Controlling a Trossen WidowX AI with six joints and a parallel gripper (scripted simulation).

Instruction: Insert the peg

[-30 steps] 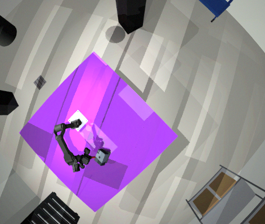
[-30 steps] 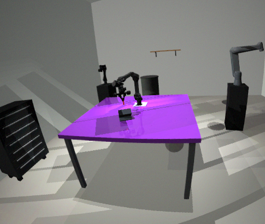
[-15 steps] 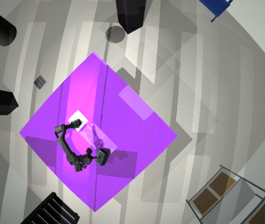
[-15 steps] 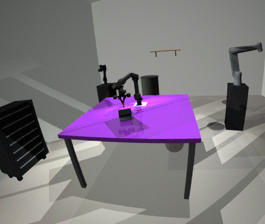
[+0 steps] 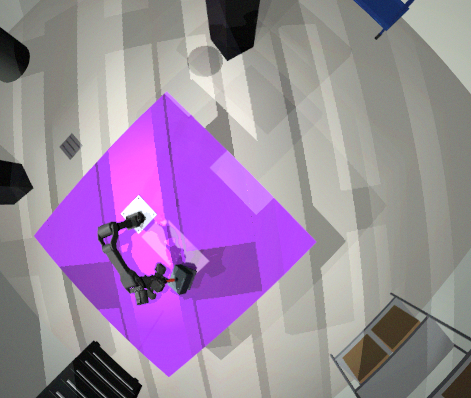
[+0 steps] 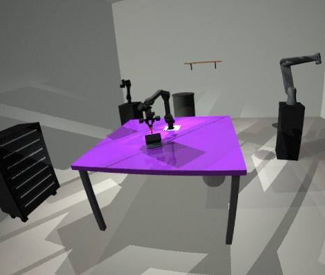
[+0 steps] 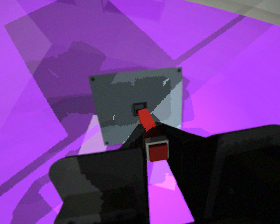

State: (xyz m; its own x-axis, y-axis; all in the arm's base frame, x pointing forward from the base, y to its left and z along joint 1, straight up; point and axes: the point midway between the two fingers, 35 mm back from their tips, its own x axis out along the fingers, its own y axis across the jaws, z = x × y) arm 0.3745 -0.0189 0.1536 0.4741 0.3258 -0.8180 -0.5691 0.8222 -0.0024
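Right now the grey sloped panel is 40 mm ahead of my gripper tip, 30 mm to the left of it and 80 mm below it. Also, from my gripper tip: red peg (10 mm behind, 10 mm to the right, 10 mm above).
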